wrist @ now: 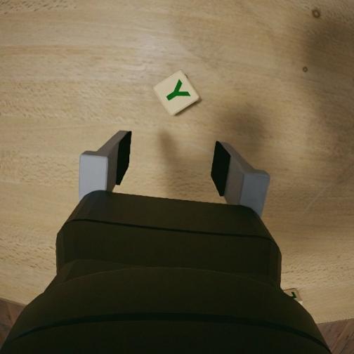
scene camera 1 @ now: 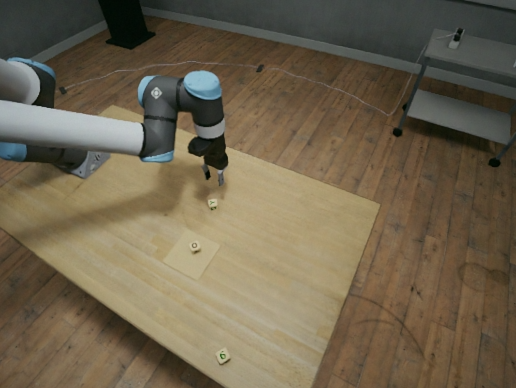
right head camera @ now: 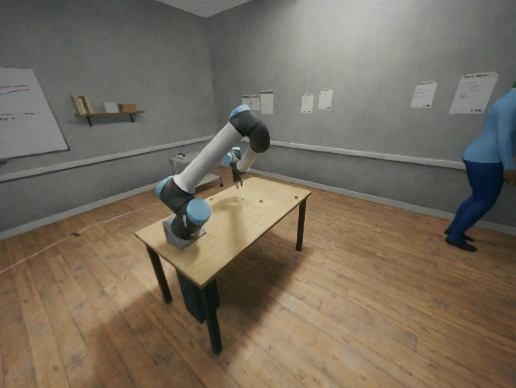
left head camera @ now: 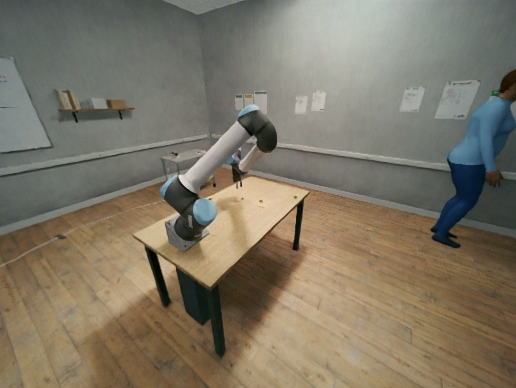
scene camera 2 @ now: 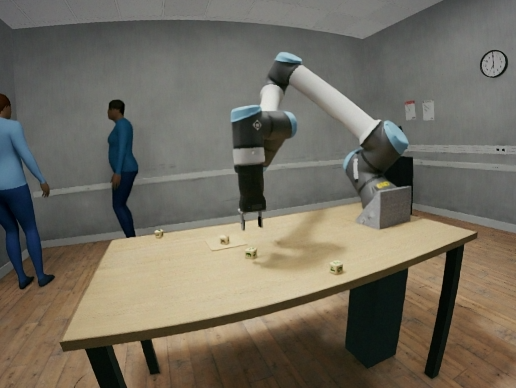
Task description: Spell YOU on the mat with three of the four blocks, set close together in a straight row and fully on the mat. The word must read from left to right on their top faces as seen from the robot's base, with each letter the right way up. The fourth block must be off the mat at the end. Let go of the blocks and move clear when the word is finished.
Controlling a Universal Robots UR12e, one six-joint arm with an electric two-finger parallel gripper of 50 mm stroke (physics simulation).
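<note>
The Y block [scene camera 1: 212, 203] [scene camera 2: 251, 252] [wrist: 176, 92] lies on the table off the mat, its green Y on top and turned askew in the wrist view. The O block [scene camera 1: 194, 246] [scene camera 2: 224, 240] sits on the pale mat [scene camera 1: 200, 267] [scene camera 2: 215, 246]. A block with a green curved character [scene camera 1: 222, 356] [scene camera 2: 158, 233] lies near the table's far end. Another block [scene camera 2: 336, 267] [wrist: 295, 295] lies near the table edge, partly hidden by the gripper body in the wrist view. My gripper [scene camera 1: 214, 181] [scene camera 2: 251, 227] [wrist: 171, 153] is open and empty above the table, a little to one side of the Y block.
The wooden table [scene camera 1: 300, 225] [scene camera 2: 165, 290] carries the robot's base [scene camera 2: 387, 207] at one end. A grey trolley [scene camera 1: 457, 116] stands on the floor beyond the table. Two people [scene camera 2: 122, 150] [scene camera 2: 17, 160] stand in the room away from the table.
</note>
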